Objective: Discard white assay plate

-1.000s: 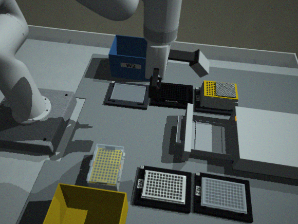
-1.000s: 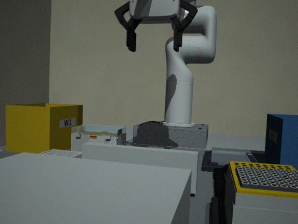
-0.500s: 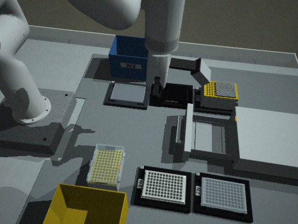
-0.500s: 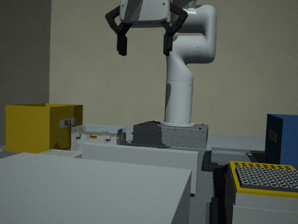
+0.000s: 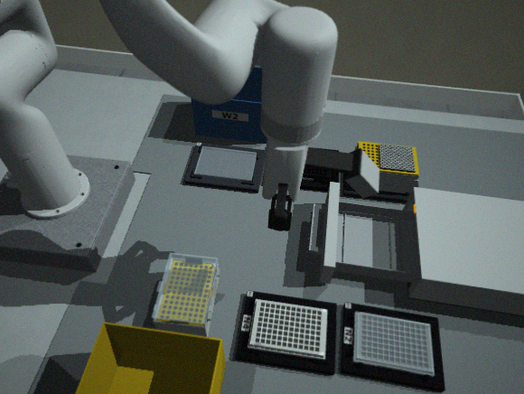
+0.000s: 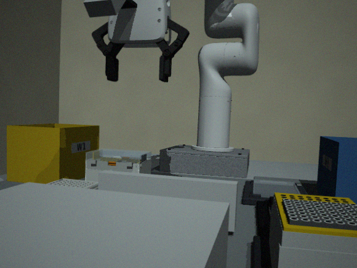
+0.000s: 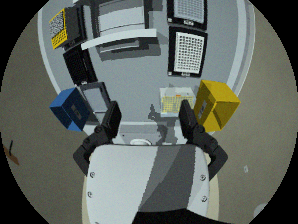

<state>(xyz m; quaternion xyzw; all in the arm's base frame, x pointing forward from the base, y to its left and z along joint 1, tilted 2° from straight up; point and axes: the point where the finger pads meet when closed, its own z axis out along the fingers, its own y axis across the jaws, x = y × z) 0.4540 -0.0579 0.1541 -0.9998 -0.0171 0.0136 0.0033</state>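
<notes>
Right now my hand is 20 cm above the white 96-well plate, 11 cm to the left of it and 4 cm short of it. Round my hand: black nest 21 cm below, 11 cm to the right, 4 cm ahead; drawer 20 cm ahead, 19 cm below, 9 cm to the left; black plate 27 cm to the left, 20 cm below, 2 cm ahead.
</notes>
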